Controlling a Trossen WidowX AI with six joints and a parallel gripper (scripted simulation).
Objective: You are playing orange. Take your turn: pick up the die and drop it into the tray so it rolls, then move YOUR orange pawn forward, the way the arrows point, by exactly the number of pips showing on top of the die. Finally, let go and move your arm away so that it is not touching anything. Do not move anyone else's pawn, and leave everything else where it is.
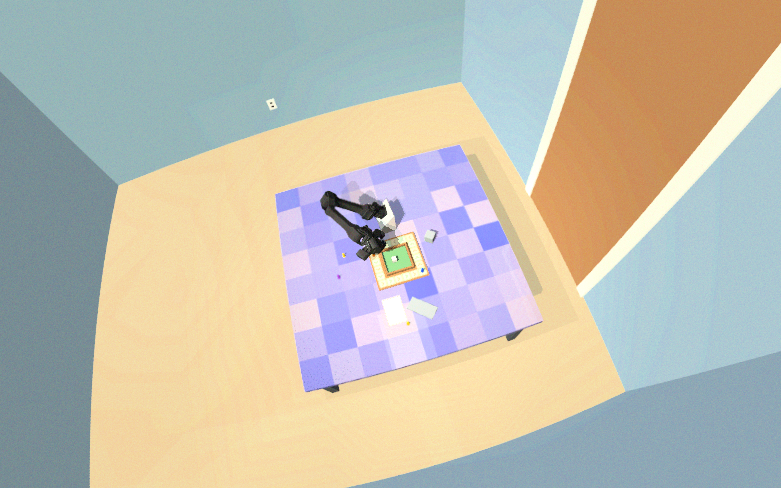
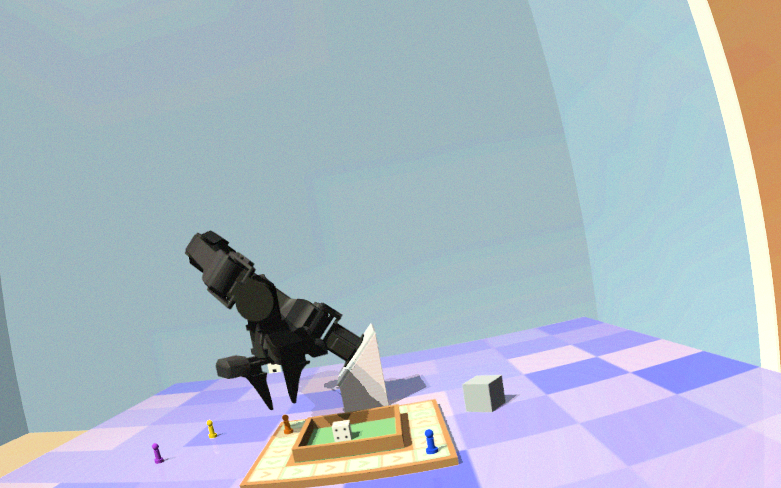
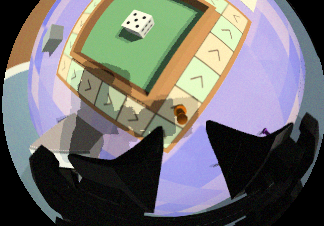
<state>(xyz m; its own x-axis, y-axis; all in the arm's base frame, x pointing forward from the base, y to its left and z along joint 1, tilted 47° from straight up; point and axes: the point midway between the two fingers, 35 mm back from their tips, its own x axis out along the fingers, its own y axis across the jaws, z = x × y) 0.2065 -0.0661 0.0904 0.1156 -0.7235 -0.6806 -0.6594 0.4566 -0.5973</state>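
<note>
Right now the orange pawn is 3 cm below my gripper tip. From my gripper tip the other things lie so: blue pawn (24 cm to the left, 17 cm ahead, 3 cm below); purple pawn (22 cm to the right, 8 cm ahead, 4 cm below); white die (10 cm to the left, 6 cm ahead, 3 cm below).
</note>
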